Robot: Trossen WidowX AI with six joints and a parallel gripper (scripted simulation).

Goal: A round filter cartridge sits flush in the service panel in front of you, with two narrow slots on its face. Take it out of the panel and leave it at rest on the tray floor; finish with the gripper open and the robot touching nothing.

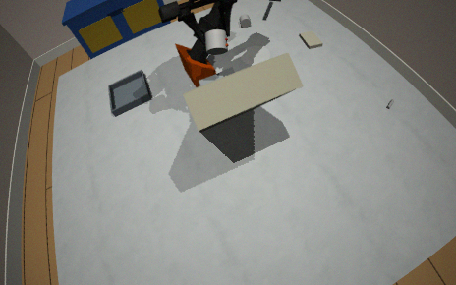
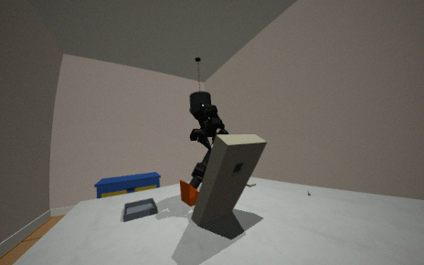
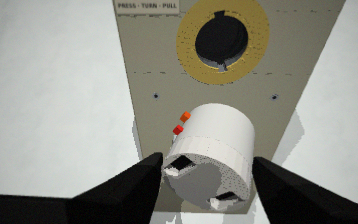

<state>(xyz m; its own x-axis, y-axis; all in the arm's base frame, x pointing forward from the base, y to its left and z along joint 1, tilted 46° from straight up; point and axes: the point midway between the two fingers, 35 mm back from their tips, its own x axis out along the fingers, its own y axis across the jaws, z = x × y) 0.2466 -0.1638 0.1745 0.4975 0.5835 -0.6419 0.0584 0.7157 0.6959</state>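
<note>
Now: the tray 32 cm behind my gripper tip, 29 cm to the right of it and 29 cm below it. Also, from my gripper tip: tan service panel: 7 cm ahead, 2 cm to the right, 12 cm below; then round filter cartridge: right at my gripper tip; then tan flat block: 20 cm behind, 44 cm to the left, 29 cm below.
</note>
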